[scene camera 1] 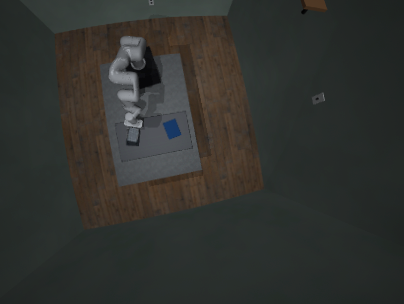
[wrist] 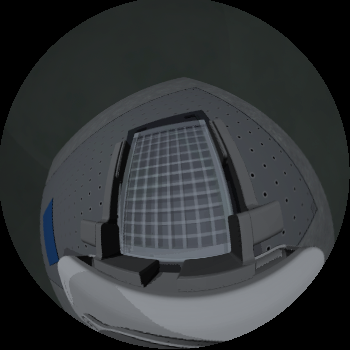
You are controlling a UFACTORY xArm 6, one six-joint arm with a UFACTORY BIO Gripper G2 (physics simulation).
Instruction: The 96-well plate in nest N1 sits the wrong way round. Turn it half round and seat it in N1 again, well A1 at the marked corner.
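Note:
The clear 96-well plate lies between the fingers of my gripper. In the wrist view the finger pads stand along its two long sides, and the gripper is shut on it. The dark nest N1 shows past the plate's far edge and beside its long sides. The plate looks roughly in line with the nest. I cannot tell whether it rests in the nest or is slightly above it. The A1 corner and the nest's corner mark are too small to make out.
A blue flat block lies on the perforated deck, to the right of the nest in the scene view. The deck lies on a grey table top. The arm's black base plate is behind the deck.

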